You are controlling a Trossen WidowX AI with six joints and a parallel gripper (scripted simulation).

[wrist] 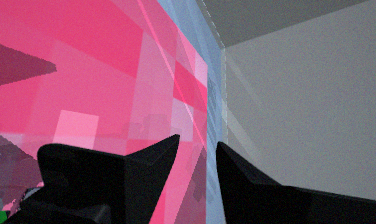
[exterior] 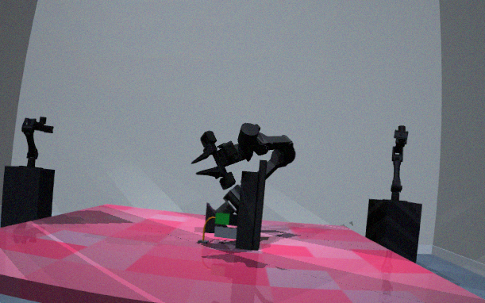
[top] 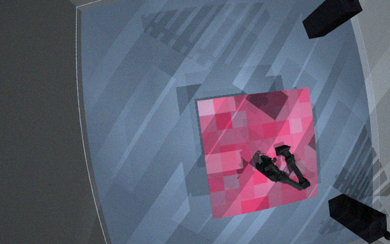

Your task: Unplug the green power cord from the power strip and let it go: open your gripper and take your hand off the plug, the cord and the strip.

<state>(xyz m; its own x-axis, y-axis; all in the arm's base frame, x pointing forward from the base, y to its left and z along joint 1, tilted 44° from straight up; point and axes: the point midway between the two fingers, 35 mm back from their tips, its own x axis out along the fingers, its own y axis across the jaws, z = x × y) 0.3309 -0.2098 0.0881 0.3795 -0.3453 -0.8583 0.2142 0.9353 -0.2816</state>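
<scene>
Now: the green plug 15 cm below my gripper tip, 13 cm to the left of it and 7 cm behind it.
</scene>
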